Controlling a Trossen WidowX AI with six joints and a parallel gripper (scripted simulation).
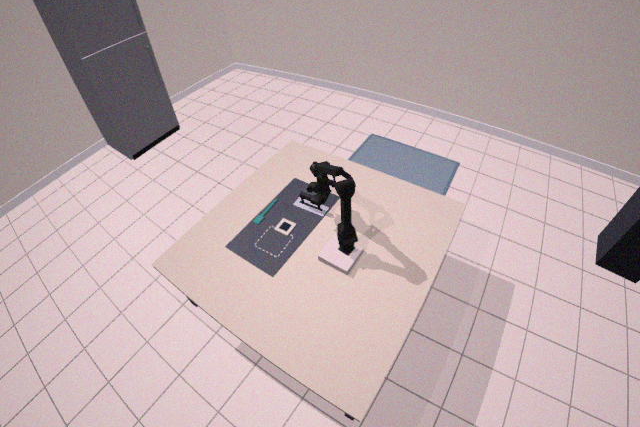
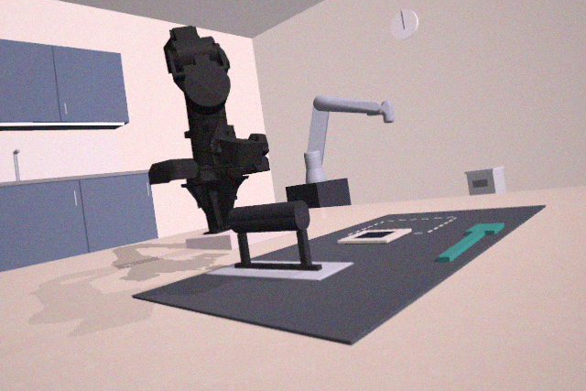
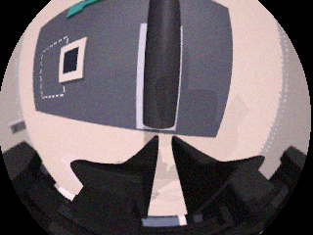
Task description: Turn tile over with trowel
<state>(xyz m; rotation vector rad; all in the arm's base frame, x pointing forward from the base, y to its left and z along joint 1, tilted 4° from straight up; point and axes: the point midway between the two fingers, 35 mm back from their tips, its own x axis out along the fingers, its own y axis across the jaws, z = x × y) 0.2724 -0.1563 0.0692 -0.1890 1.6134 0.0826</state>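
The trowel lies 100 mm ahead of my gripper tip, 30 mm to the left of it and 30 mm below it. The rest, counted from my gripper tip: teal t-shaped tool 260 mm ahead, 230 mm to the left, 60 mm below; dark mat 130 mm ahead, 200 mm to the left, 80 mm below; white tile 100 mm ahead, 230 mm to the left, 60 mm below.
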